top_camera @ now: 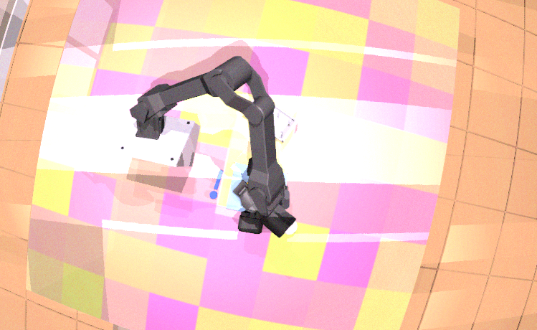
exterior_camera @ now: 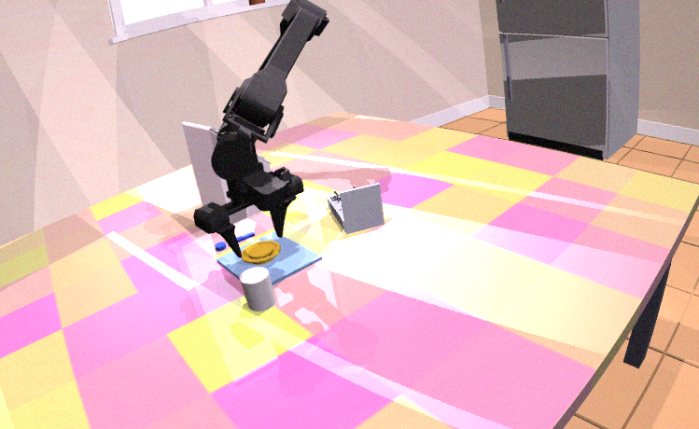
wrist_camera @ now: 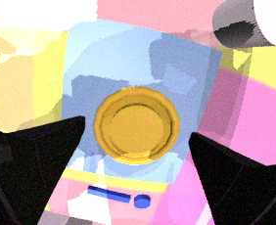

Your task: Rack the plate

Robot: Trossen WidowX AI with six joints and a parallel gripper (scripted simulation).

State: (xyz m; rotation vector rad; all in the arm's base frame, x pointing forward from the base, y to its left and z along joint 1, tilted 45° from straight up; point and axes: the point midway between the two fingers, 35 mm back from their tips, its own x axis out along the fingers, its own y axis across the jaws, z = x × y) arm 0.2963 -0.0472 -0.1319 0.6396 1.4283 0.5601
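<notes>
Now: gripper tip 10 mm past the yellow plate and 10 mm above it. Also, from my gripper tip: white cup: 100 mm ahead, 70 mm to the right; then light blue mat: 30 mm below, 10 mm to the left; then blue spoon: 120 mm behind, 30 mm below.
</notes>
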